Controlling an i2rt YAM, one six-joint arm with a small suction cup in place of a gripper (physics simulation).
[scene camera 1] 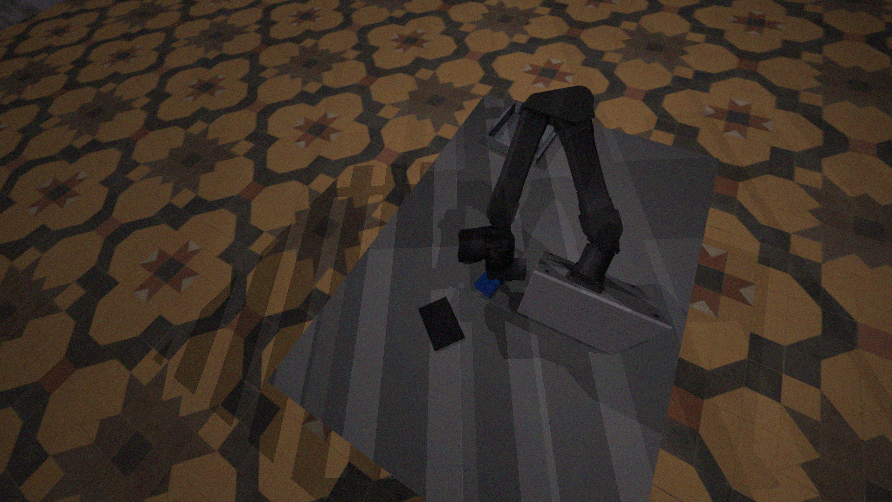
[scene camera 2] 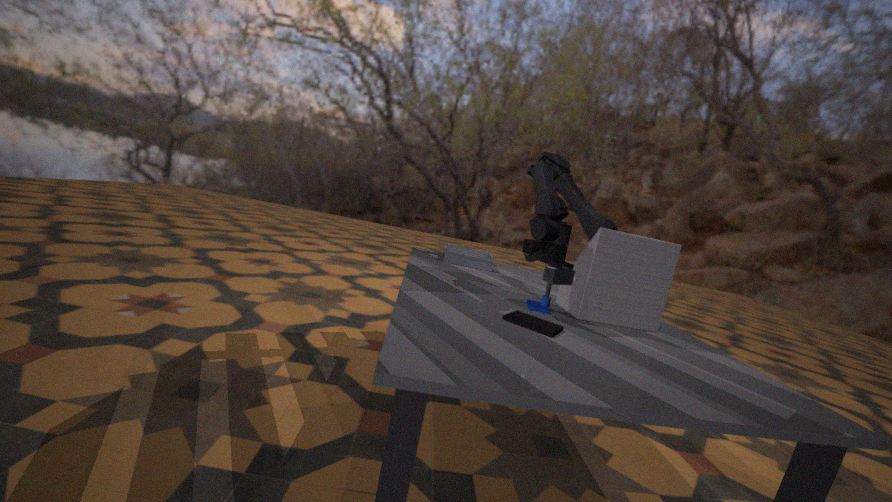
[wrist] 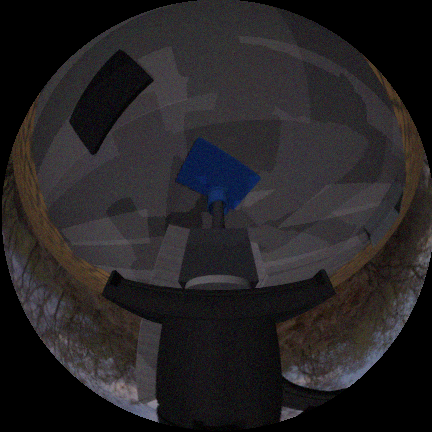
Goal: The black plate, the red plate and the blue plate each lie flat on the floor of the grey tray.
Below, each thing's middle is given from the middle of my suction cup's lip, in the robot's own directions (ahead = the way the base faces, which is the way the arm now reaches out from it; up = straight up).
The blue plate (wrist: 206,166) is 2 cm ahead of my suction cup, 1 cm to the left of it and 1 cm below it. From my suction cup the other things lie so: grey tray (scene camera 1: 499,136) (60 cm to the right, 21 cm ahead, 1 cm above); then black plate (scene camera 1: 442,326) (19 cm to the left, 8 cm ahead, 1 cm below).
